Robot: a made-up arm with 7 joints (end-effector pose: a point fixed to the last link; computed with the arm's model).
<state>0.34 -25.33 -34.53 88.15 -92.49 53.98 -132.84</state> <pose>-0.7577 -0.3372 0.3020 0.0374 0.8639 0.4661 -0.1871</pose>
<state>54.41 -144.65 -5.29 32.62 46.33 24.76 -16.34</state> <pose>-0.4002 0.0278 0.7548 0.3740 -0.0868 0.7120 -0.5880</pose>
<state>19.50 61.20 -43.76 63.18 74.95 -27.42 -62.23</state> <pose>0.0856 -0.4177 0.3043 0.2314 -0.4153 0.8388 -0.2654</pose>
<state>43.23 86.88 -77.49 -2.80 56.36 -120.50 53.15</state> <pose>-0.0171 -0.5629 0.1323 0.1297 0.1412 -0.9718 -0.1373</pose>
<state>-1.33 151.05 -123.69 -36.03 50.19 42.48 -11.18</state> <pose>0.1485 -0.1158 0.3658 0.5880 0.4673 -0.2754 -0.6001</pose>
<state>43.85 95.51 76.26 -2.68 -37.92 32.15 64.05</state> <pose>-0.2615 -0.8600 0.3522 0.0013 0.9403 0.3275 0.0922</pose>
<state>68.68 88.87 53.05 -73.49 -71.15 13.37 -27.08</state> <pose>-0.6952 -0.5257 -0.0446 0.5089 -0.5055 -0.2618 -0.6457</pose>
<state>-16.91 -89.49 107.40 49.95 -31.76 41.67 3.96</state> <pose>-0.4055 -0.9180 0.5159 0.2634 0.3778 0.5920 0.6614</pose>
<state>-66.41 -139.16 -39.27 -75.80 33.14 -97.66 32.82</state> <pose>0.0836 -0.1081 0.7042 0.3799 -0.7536 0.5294 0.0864</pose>
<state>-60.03 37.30 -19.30 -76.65 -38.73 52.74 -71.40</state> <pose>-0.0876 -0.7021 0.0203 0.9635 -0.2354 -0.1075 0.0681</pose>
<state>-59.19 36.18 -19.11 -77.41 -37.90 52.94 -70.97</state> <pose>-0.0943 -0.7107 0.0300 0.9586 -0.2543 -0.1124 0.0611</pose>
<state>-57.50 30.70 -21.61 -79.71 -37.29 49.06 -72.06</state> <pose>-0.1479 -0.7242 0.0733 0.9593 -0.2689 -0.0827 0.0236</pose>
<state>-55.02 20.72 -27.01 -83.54 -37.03 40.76 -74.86</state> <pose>-0.2431 -0.7188 0.1547 0.9593 -0.2758 -0.0268 -0.0536</pose>
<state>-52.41 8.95 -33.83 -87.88 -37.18 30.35 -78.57</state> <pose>-0.3369 -0.6709 0.2488 0.9482 -0.2755 0.0203 -0.1569</pose>
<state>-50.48 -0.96 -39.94 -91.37 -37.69 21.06 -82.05</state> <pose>-0.3929 -0.6013 0.3170 0.9289 -0.2703 0.0376 -0.2505</pose>
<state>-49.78 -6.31 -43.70 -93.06 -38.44 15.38 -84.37</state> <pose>-0.4125 -0.5523 0.3453 0.9155 -0.2592 0.0355 -0.3056</pose>
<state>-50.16 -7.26 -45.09 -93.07 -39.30 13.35 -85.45</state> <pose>-0.4143 -0.5359 0.3462 0.9142 -0.2413 0.0312 -0.3241</pose>
